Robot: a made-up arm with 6 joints.
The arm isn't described. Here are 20 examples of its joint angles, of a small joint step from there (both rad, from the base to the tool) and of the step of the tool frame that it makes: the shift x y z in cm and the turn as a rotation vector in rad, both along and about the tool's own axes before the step.
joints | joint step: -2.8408 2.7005 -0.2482 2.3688 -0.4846 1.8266 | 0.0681 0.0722 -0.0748 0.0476 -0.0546 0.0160
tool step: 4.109 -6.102 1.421 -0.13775 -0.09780 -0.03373
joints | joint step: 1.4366 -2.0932 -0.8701 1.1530 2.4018 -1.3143 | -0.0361 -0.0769 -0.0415 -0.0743 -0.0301 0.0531
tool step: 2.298 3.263 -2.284 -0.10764 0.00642 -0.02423
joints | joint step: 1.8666 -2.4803 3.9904 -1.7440 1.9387 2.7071 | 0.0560 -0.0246 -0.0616 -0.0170 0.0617 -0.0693
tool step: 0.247 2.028 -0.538 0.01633 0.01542 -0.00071
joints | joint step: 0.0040 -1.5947 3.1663 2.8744 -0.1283 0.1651 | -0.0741 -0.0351 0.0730 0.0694 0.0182 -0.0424
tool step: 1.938 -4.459 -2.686 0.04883 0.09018 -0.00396
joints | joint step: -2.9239 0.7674 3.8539 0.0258 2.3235 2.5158 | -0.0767 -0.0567 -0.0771 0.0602 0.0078 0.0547
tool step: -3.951 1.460 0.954 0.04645 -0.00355 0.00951
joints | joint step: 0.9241 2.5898 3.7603 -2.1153 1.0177 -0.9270 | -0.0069 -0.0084 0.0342 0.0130 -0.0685 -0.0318
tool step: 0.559 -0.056 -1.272 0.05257 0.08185 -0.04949
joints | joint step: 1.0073 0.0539 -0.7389 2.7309 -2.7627 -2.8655 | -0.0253 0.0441 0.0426 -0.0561 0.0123 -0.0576
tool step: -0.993 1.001 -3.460 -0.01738 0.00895 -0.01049
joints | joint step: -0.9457 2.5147 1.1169 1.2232 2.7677 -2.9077 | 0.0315 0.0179 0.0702 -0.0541 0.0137 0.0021
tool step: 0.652 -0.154 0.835 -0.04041 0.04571 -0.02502
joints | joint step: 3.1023 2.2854 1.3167 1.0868 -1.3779 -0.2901 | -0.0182 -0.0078 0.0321 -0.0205 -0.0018 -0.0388
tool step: 0.660 -2.125 -0.322 0.08495 0.00080 0.02807
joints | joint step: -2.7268 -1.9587 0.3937 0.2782 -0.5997 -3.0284 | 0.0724 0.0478 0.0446 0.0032 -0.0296 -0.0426
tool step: 3.485 4.702 2.570 0.10974 -0.04759 0.00710
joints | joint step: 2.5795 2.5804 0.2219 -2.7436 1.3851 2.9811 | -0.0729 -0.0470 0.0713 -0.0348 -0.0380 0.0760
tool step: -5.085 -3.010 -1.698 -0.05878 -0.15390 0.10721
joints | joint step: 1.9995 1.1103 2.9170 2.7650 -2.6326 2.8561 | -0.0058 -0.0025 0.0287 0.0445 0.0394 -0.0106
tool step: 0.136 0.034 -0.165 0.06001 0.01441 0.01109
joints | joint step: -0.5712 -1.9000 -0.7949 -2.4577 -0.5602 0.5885 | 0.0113 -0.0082 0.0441 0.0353 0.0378 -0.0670
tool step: 0.190 1.026 0.533 0.03002 -0.00231 0.01370
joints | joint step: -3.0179 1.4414 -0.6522 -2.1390 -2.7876 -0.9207 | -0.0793 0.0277 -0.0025 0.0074 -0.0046 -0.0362
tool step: -1.321 -0.173 -2.566 -0.00453 0.06610 0.02017
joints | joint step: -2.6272 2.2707 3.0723 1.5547 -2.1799 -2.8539 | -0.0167 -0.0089 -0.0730 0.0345 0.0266 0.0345
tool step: -0.469 -1.368 -1.935 -0.06168 -0.00828 0.07514
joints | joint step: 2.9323 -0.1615 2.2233 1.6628 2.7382 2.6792 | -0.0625 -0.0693 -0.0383 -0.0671 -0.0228 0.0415
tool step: -1.131 4.882 -0.157 -0.07782 0.01049 -0.02792
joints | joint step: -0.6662 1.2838 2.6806 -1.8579 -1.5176 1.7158 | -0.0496 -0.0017 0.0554 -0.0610 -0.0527 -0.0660
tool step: -2.162 -1.392 2.428 0.00983 -0.02045 0.06178
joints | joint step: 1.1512 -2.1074 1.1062 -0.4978 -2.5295 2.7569 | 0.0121 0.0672 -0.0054 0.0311 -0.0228 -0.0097
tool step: 1.599 1.904 -4.977 0.06079 -0.08255 0.01356
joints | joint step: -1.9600 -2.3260 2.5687 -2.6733 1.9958 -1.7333 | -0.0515 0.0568 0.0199 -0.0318 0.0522 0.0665
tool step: 1.471 3.153 2.661 -0.11017 -0.05859 0.09743
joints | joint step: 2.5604 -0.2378 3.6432 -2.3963 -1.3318 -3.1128 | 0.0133 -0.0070 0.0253 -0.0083 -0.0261 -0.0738
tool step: 0.403 -0.840 -0.755 0.04539 -0.04344 -0.00533
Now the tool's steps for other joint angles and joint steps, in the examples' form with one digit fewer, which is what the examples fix.
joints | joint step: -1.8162 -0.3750 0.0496 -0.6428 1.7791 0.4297 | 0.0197 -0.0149 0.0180 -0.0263 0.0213 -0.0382
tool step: 0.30 0.48 0.57 0.0640 -0.0170 -0.0524
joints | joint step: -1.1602 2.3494 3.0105 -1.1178 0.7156 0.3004 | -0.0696 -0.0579 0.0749 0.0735 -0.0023 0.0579
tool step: 8.59 1.21 3.70 -0.0874 -0.1485 0.1062
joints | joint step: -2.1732 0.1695 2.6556 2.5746 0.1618 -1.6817 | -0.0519 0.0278 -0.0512 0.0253 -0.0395 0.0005
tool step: -0.88 3.83 -1.68 -0.0573 0.0212 0.0466
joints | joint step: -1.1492 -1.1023 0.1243 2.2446 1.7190 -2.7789 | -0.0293 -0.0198 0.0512 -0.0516 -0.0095 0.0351
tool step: -0.34 3.13 -1.10 -0.0892 -0.0612 -0.0071
